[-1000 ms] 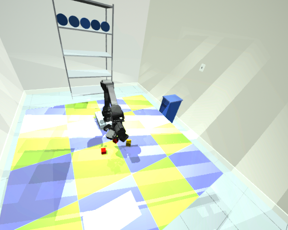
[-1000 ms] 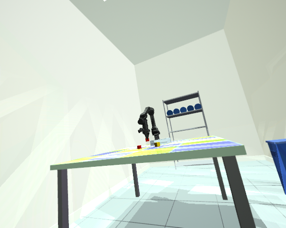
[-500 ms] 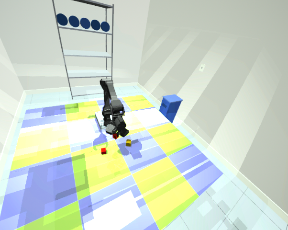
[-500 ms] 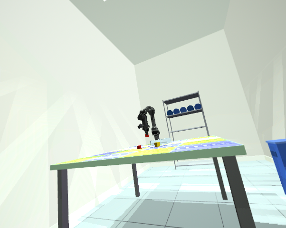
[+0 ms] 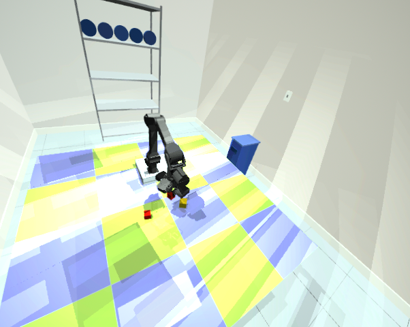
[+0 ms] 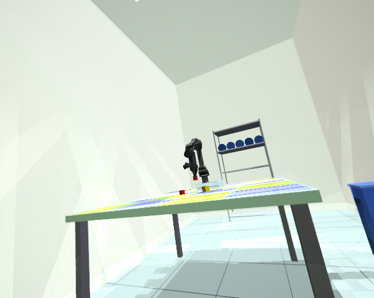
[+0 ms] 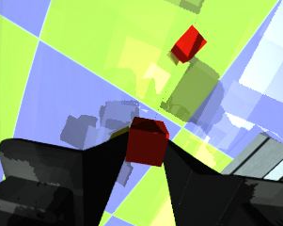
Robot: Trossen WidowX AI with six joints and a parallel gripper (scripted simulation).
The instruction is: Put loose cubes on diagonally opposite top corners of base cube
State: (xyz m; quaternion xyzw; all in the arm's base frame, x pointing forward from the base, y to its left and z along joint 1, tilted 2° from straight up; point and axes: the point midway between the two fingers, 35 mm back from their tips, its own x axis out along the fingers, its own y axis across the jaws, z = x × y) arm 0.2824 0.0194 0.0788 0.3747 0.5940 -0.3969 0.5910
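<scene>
The yellow base cube is 1 cm ahead of my gripper tip, 7 cm to the left of it and 9 cm below it.
</scene>
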